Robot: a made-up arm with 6 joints.
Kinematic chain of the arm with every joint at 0, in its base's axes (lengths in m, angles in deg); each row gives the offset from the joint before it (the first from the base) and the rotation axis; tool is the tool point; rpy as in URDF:
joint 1: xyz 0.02 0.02 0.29 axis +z
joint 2: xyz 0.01 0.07 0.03 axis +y
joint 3: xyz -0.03 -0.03 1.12 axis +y
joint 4: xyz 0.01 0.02 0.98 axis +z
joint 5: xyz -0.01 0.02 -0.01 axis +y
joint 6: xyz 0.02 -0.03 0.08 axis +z
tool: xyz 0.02 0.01 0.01 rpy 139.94 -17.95 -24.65
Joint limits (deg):
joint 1: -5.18..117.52
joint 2: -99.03..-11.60
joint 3: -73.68..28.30
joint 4: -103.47..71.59
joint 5: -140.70..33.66
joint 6: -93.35..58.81
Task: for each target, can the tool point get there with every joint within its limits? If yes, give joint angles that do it. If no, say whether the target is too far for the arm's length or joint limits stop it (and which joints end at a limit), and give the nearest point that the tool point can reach.
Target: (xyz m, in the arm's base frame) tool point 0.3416 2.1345 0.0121
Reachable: no: joint limits stop it (at a limit: joint 1, joint 2, joint 3) | nearest point -1.1294 0.2728 -0.8140 | short by 2.512 m
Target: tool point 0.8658 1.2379 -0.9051
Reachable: no: joint limits stop it (at a limit: joint 1, joint 2, joint 3) | nearest point -1.0958 0.2403 -0.8499 | short by 2.201 m
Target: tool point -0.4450 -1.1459 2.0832
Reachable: yes | joints 72.14 -27.49 -15.59 -63.99 -24.36 44.83
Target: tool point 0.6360 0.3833 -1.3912
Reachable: no: joint limits stop it (at a limit: joint 1, joint 2, joint 3) | nearest point 0.5397 -0.9898 -0.8822 | short by 1.468 m
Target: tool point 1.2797 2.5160 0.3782
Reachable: no: too far | nearest point 0.0890 0.1671 2.2860 | short by 3.252 m
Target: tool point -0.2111 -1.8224 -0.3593
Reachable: yes | joints 84.21 -87.18 -41.50 -5.68 -79.15 -69.27
